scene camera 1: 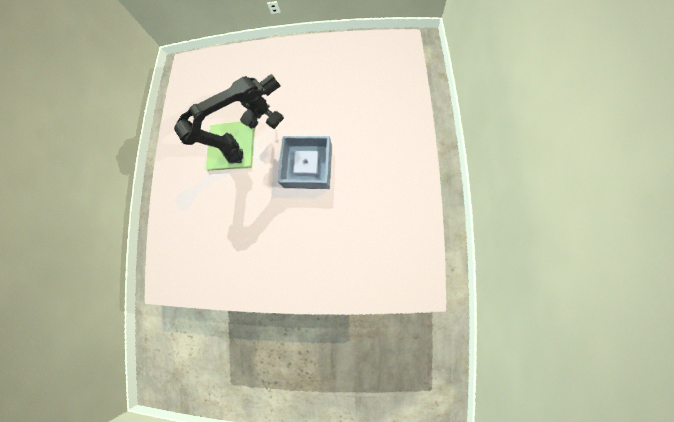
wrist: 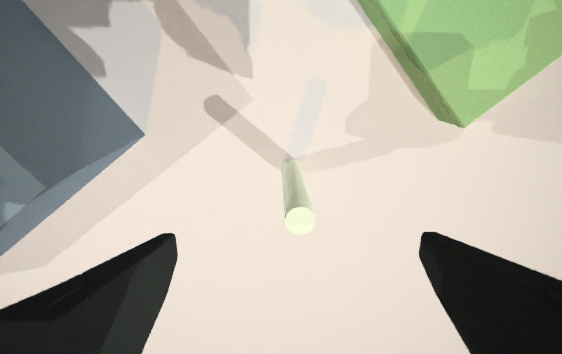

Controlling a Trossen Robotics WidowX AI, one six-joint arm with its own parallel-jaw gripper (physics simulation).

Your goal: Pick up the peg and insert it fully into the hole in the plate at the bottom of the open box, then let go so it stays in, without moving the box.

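Seen in the pictures: gripper, fingertip midpoint: (scene camera 1: 268, 119) (wrist: 299, 244); arm's base, link origin: (scene camera 1: 235, 156).
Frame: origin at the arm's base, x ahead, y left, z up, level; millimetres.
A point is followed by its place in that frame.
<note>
A slim pale green peg (wrist: 297, 192) @(y 125, x 159, z 38 mm) stands upright on the table, between the box and the green slab. In the scene view the peg is hidden or too small to make out. My gripper (wrist: 299, 244) @(y 124, x 162, z 85 mm) (scene camera 1: 262, 120) @(y 124, x 162, z 85 mm) is open, with its fingers wide apart above the table. In the wrist view the peg's top lies a little above the line between the fingertips, near mid-gap. The blue-grey open box (scene camera 1: 304, 185) @(y -141, x 316, z 27 mm) (wrist: 55, 95) @(y 14, x 223, z 23 mm) stands on the table to the right of the gripper in the scene view. The white plate (scene camera 1: 312, 168) @(y -74, x 345, z 33 mm) lies at its bottom with a dark hole (scene camera 1: 305, 161) @(y -39, x 312, z 15 mm) near its middle.
A green slab (scene camera 1: 216, 162) @(y -25, x -90, z -1 mm) (wrist: 500, 55) @(y 143, x 30, z 4 mm) lies under the arm's base, left of the box in the scene view. The pale pink table top (scene camera 1: 300, 260) @(y -429, x 301, z -24 mm) surrounds them. The box's corner shows at the left of the wrist view, and shadows of the arm cross the table.
</note>
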